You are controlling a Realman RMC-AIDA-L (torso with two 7-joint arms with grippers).
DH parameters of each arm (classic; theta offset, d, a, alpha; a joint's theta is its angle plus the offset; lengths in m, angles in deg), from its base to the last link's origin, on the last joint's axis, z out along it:
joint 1: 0 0.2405 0 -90
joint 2: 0 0 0 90
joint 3: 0 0.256 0 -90
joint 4: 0 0 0 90
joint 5: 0 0.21 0 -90
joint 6: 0 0 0 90
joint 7: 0 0.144 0 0
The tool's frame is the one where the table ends.
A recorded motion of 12 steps. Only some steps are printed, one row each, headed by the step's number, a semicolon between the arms.
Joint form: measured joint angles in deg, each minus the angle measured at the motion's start. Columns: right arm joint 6, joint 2, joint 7, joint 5, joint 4, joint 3, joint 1; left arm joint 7, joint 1, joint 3, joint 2, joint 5, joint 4, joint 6.
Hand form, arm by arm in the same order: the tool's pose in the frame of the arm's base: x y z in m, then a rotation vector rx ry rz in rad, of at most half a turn. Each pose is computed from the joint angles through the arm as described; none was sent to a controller.
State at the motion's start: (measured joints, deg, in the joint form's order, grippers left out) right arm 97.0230 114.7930 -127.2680 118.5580 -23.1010 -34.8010 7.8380; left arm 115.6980 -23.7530 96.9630 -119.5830 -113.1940 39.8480 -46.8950
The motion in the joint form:
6: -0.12 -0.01 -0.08 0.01 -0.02 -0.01 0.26; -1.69 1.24 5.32 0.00 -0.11 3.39 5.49
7: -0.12 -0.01 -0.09 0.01 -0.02 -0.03 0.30; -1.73 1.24 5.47 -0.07 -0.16 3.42 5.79
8: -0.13 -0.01 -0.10 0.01 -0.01 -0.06 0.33; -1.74 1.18 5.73 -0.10 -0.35 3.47 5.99
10: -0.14 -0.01 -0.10 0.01 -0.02 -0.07 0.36; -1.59 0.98 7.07 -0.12 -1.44 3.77 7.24
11: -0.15 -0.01 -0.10 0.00 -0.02 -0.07 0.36; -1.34 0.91 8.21 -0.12 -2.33 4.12 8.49
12: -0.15 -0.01 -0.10 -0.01 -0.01 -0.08 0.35; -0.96 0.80 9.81 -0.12 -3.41 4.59 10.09
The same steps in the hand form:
6: 0.3571 0.2348 0.1084 -1.6782 0.4502 1.1474; -0.2236 0.3320 -0.1072 -2.5901 -0.3955 -0.4736
7: 0.3569 0.2351 0.1083 -1.6788 0.4495 1.1478; -0.2234 0.3320 -0.1079 -2.5885 -0.3972 -0.4714
8: 0.3567 0.2353 0.1082 -1.6795 0.4494 1.1481; -0.2226 0.3320 -0.1086 -2.5889 -0.3969 -0.4720
10: 0.3566 0.2355 0.1082 -1.6799 0.4489 1.1483; -0.2196 0.3323 -0.1112 -2.5864 -0.3941 -0.4696
11: 0.3566 0.2355 0.1081 -1.6800 0.4491 1.1481; -0.2177 0.3325 -0.1132 -2.5817 -0.3899 -0.4639
12: 0.3567 0.2354 0.1081 -1.6802 0.4495 1.1480; -0.2149 0.3323 -0.1162 -2.5789 -0.3808 -0.4550

